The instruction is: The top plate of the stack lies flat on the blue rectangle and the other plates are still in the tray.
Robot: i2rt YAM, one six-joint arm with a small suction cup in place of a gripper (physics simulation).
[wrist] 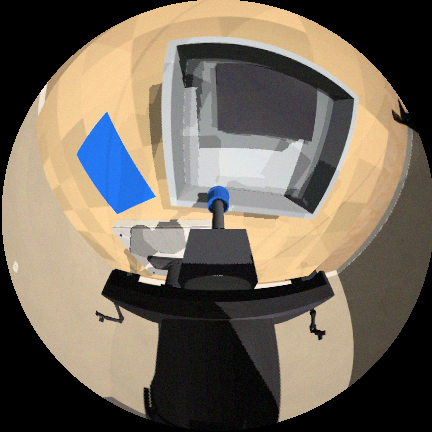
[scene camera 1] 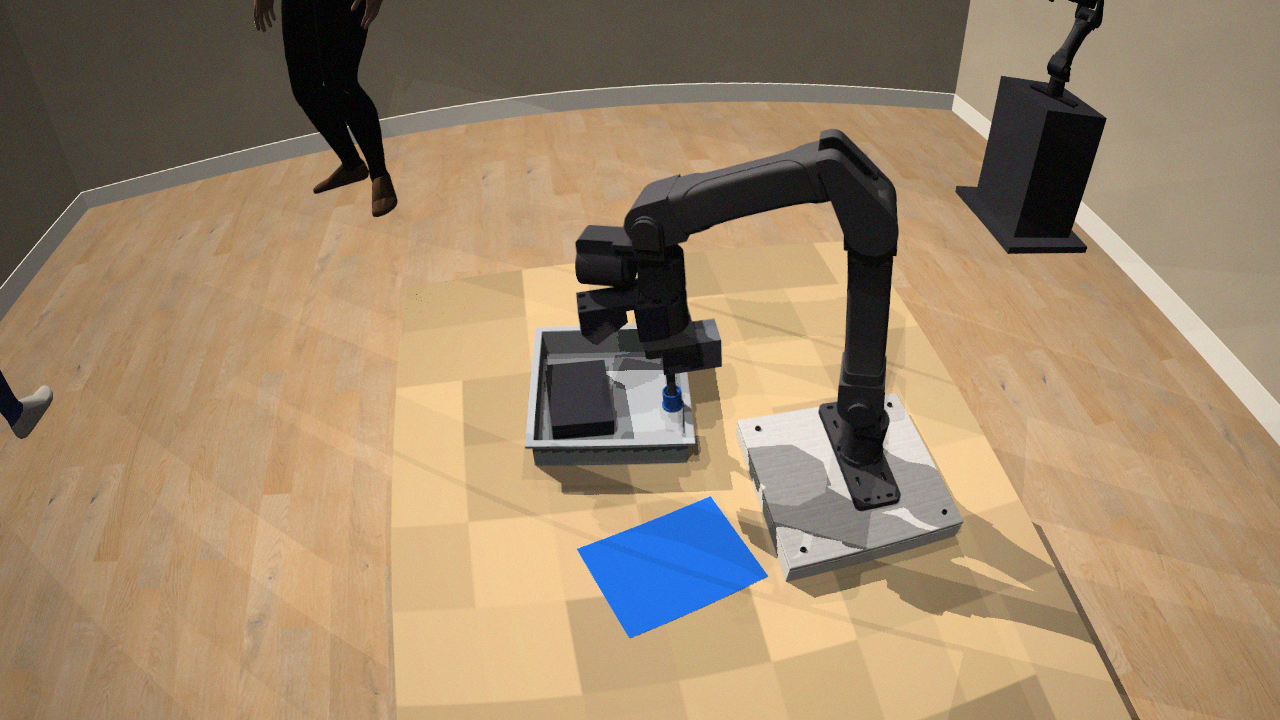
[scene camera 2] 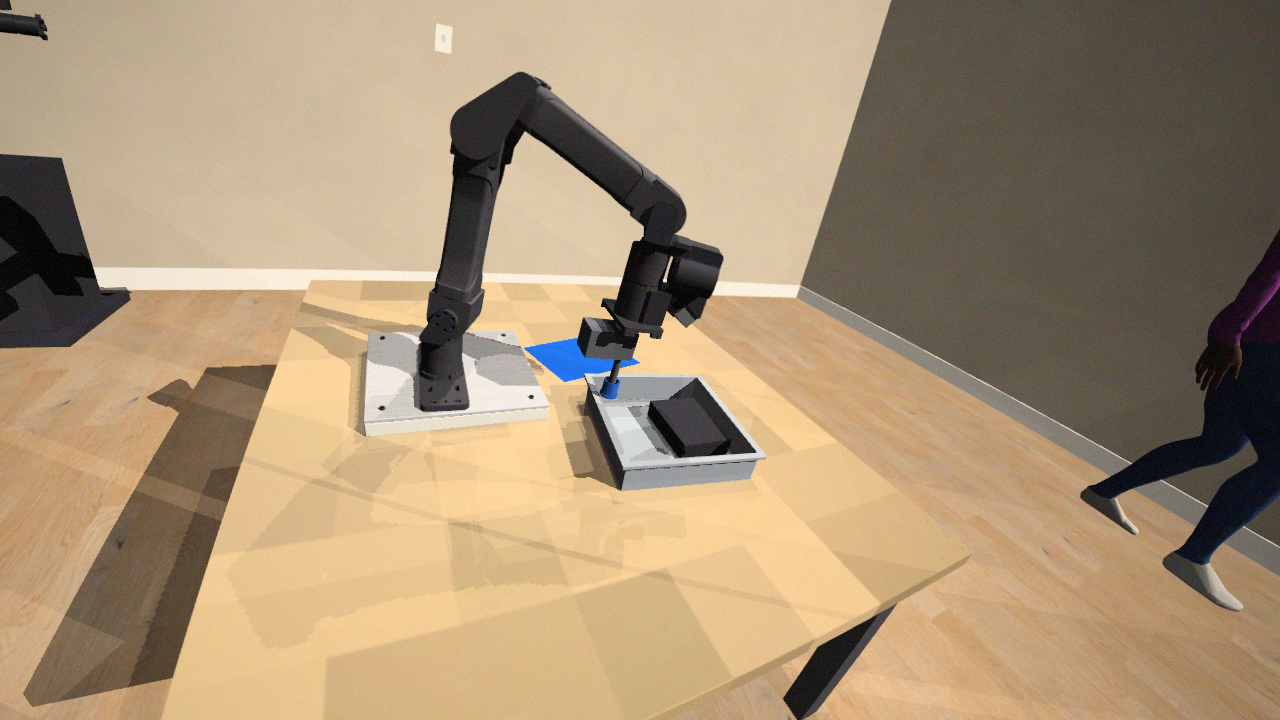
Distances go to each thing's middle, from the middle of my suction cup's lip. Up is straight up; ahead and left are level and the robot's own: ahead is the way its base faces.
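Scene:
The blue rectangle [scene camera 1: 656,572] is 230 mm to the left of my suction cup, 60 mm below it and 40 mm ahead of it. As for the grey tray [scene camera 1: 644,433], it is 40 mm below my suction cup, and it is also 80 mm ahead of it and 60 mm to the right of it.

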